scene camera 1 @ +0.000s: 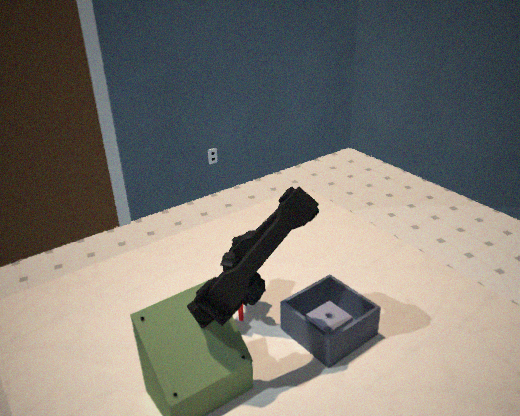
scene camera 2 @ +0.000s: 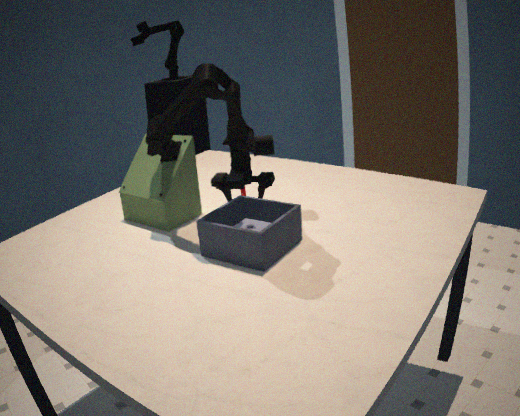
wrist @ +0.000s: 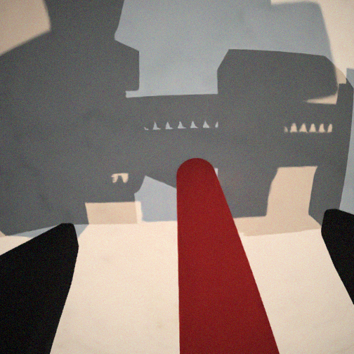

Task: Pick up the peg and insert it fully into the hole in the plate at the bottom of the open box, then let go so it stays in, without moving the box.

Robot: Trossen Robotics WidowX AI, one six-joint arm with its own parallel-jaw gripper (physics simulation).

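Places are measured from the arm's base along level axes (x ahead, y left, z up), in metres.
Where they show: gripper, fingertip midpoint: (scene camera 1: 236, 314); arm's base, link origin: (scene camera 1: 204, 309) (scene camera 2: 171, 152).
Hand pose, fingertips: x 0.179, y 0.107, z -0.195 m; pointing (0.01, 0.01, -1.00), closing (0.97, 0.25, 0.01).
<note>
Each offset is from my fingertips to the top centre of the thing.
A red peg @(0.005 m ahead, 0.014 m right, 0.067 m up) (scene camera 1: 241, 312) (scene camera 2: 243, 191) (wrist: 210, 260) stands upright on the table beside the box. My gripper (scene camera 2: 245, 197) (wrist: 203, 231) is open and points down, with its fingers apart on either side of the peg. Gaps show between the peg and both fingers in the wrist view. In the first scene view the arm mostly hides the gripper. The open dark grey box @(0.144 m ahead, 0.225 m right, 0.085 m up) (scene camera 1: 305, 330) (scene camera 2: 230, 246) stands on the table next to the gripper. A pale plate @(0.144 m ahead, 0.225 m right, 0.048 m up) (scene camera 1: 341, 316) (scene camera 2: 263, 224) with a dark round hole lies at its bottom. The peg's lower part is hidden behind the box in the second scene view.
A green sloped block (scene camera 1: 190, 360) (scene camera 2: 160, 214) stands under the arm's base, to the left of the box. Behind it, a second black arm (scene camera 2: 173, 47) stands on a dark pedestal (scene camera 2: 156, 97). The table edge (scene camera 2: 440, 305) runs along the right in the second scene view.
</note>
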